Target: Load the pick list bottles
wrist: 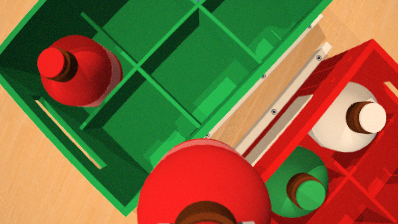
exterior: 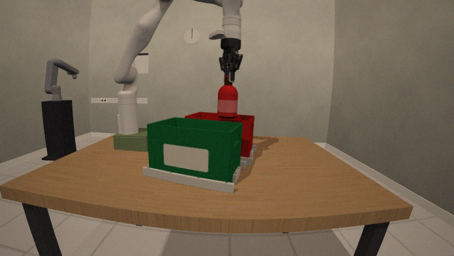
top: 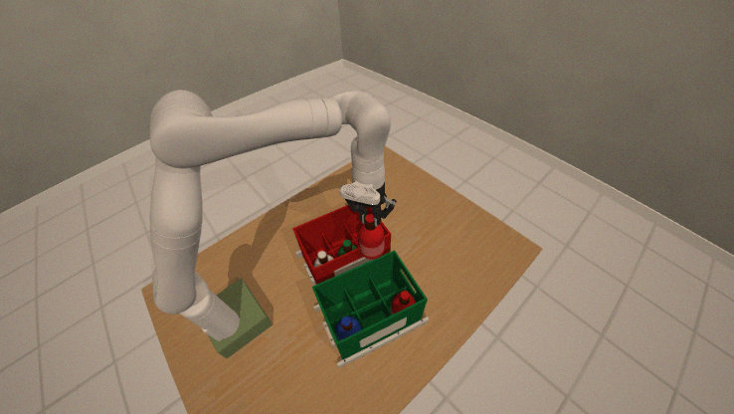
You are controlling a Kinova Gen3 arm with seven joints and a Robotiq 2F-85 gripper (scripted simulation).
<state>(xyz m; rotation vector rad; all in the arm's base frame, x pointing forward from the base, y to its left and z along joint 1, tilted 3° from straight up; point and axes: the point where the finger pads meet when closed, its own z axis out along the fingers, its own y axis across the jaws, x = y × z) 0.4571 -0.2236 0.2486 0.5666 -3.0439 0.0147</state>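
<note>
Now: the red-label bottle 7 cm below my hand. The rest, counted from my hand: green crate (11 cm behind, 8 cm to the right, 25 cm below); red crate (13 cm to the left, 25 cm below); green-label bottle (2 cm behind, 9 cm to the left, 25 cm below).
</note>
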